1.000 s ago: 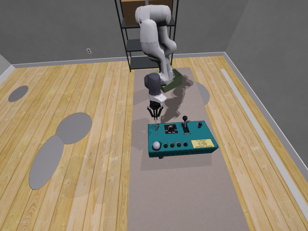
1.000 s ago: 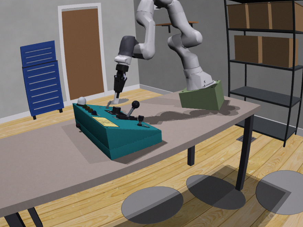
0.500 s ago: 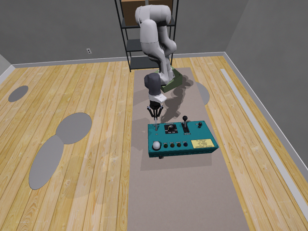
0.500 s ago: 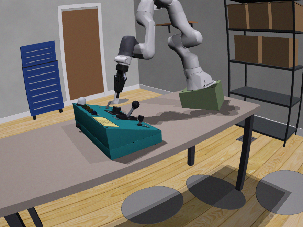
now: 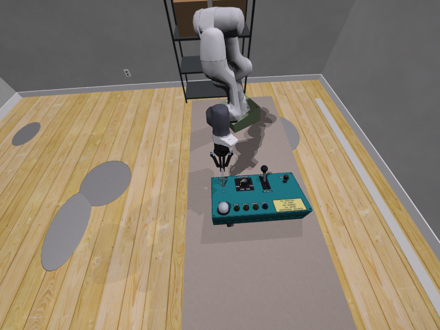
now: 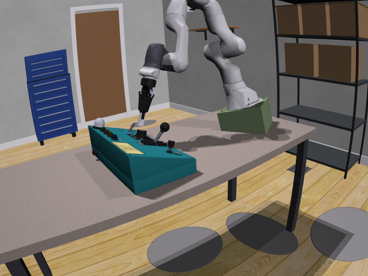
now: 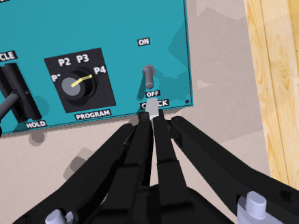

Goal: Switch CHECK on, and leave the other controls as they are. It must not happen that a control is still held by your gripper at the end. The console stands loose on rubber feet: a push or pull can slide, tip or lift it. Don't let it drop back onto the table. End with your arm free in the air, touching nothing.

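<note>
My gripper is now 60 mm short of the check toggle and 30 mm above it. Also, from my hand: program dial: 110 mm to the left, 60 mm ahead, 30 mm below; then cycle lever: 240 mm to the left, 30 mm ahead, 10 mm below; then teal console: 180 mm to the left, 80 mm ahead, 50 mm below.
</note>
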